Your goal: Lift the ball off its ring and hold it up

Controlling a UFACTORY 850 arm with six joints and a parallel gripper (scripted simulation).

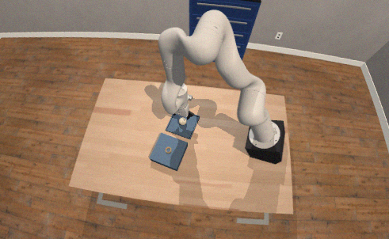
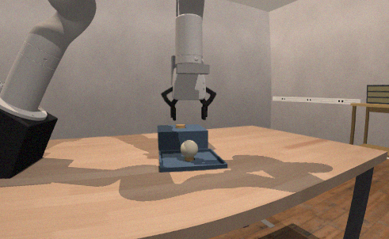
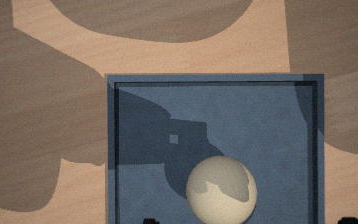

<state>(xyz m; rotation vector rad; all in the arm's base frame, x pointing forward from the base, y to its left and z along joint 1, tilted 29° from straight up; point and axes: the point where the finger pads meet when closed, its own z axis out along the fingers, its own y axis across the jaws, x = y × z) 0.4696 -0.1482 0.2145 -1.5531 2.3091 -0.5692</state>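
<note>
Now: the cream ball 10 cm below my hand. The rest, counted from my hand: flat blue tray: 14 cm below.
</note>
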